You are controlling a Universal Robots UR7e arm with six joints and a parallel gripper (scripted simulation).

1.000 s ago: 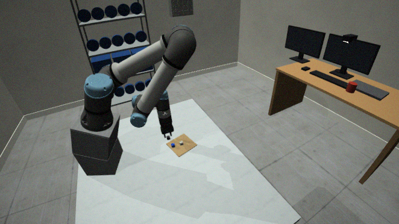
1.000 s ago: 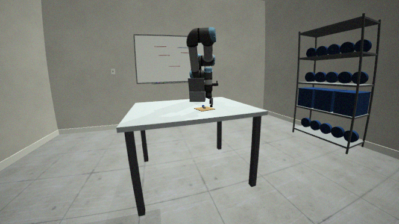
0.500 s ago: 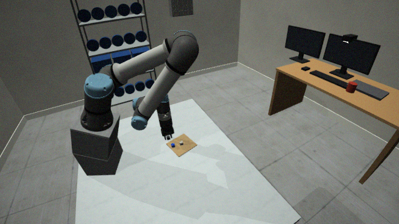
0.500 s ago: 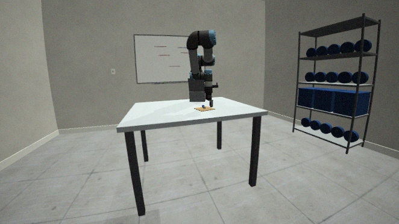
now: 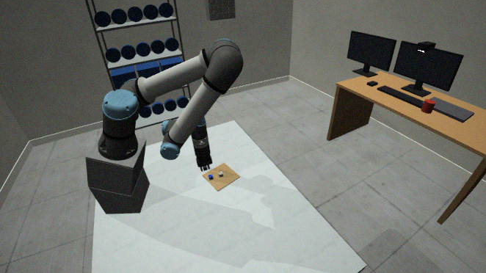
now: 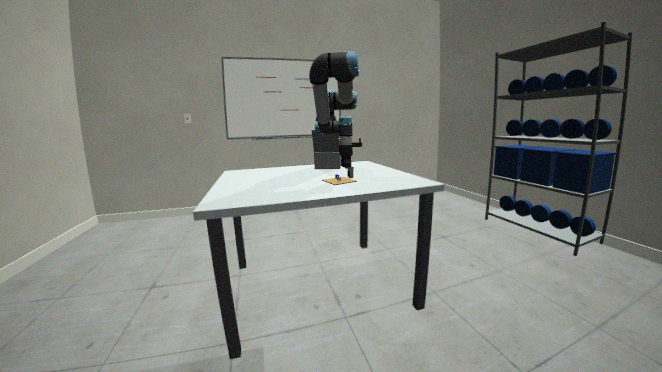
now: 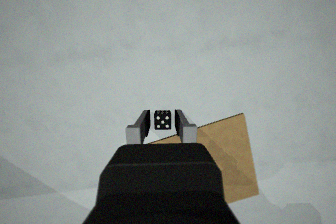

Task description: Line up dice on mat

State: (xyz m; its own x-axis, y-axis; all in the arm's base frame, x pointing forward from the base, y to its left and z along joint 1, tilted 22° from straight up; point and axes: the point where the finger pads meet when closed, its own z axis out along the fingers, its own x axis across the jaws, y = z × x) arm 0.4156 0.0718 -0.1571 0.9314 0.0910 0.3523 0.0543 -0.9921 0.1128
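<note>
Right now my hand is 1 cm above the black die. The rest, counted from my hand: tan mat 7 cm ahead, 8 cm to the right, 2 cm below; then blue die 1 cm ahead, 8 cm to the right, 1 cm below; then white die 7 cm ahead, 8 cm to the right, 1 cm below.
</note>
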